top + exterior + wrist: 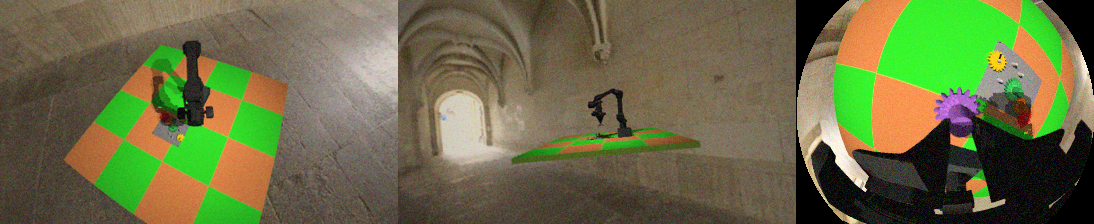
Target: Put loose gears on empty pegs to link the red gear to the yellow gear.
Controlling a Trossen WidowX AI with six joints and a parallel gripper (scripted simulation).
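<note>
Right now the dark green gear is 8 cm ahead of my gripper tip, 15 cm to the right of it and 14 cm below it. From my gripper tip the other things lie so: orange gear: 5 cm ahead, 20 cm to the right, 14 cm below; purple gear: 1 cm below; red gear: 4 cm ahead, 25 cm to the right, 15 cm below.
</note>
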